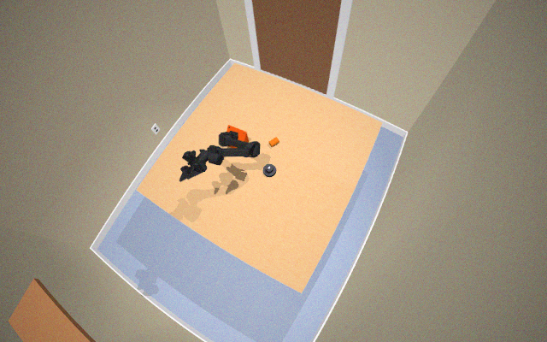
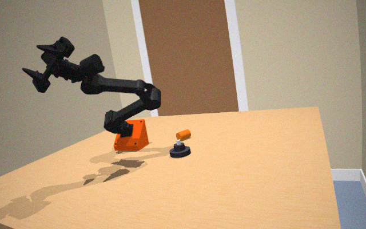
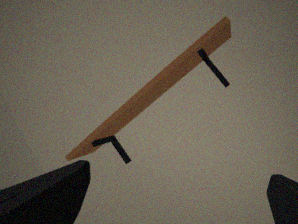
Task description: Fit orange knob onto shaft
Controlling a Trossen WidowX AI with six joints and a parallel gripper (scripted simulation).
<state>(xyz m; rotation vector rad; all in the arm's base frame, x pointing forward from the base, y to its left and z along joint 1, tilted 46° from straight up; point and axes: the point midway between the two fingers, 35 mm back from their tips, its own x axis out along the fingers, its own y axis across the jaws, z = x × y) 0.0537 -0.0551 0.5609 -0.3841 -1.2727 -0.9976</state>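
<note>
Now: the orange knob 54 cm to the left of my gripper tip, 42 cm below it and 22 cm ahead of it. From my gripper tip the other things lie so: round pedestal 41 cm below, 36 cm to the left, 28 cm ahead.
</note>
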